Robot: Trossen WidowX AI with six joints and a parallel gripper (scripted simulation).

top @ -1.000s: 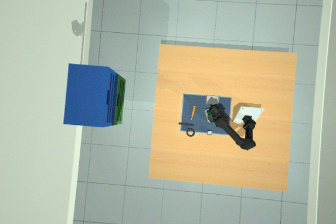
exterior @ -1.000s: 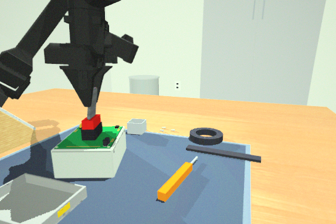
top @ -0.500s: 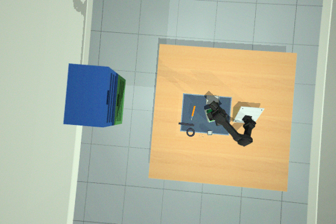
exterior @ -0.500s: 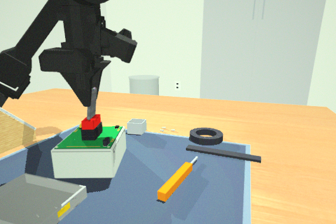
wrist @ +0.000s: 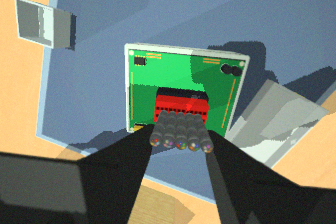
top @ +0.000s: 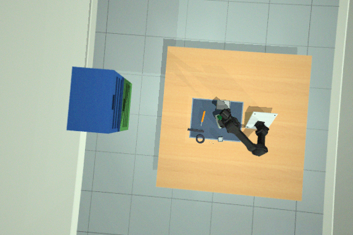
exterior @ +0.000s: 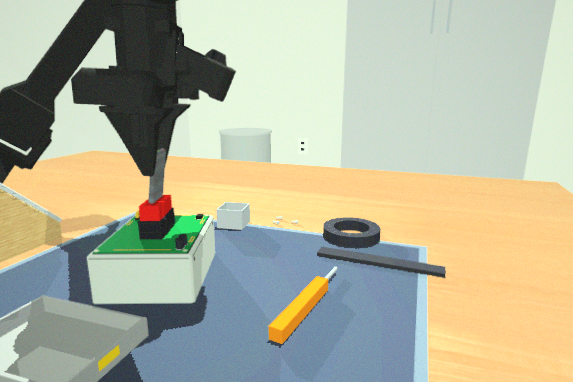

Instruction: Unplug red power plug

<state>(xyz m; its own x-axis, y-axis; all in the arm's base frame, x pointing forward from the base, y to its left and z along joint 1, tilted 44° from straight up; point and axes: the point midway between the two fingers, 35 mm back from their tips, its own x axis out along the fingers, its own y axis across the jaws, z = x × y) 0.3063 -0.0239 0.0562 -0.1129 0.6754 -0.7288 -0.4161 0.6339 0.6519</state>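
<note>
Right now my gripper tip is 30 mm above the red power plug. Also, from my gripper tip: blue mat (120 mm below, 50 mm ahead); then dark flat bar (220 mm ahead, 130 mm to the left, 120 mm below).
</note>
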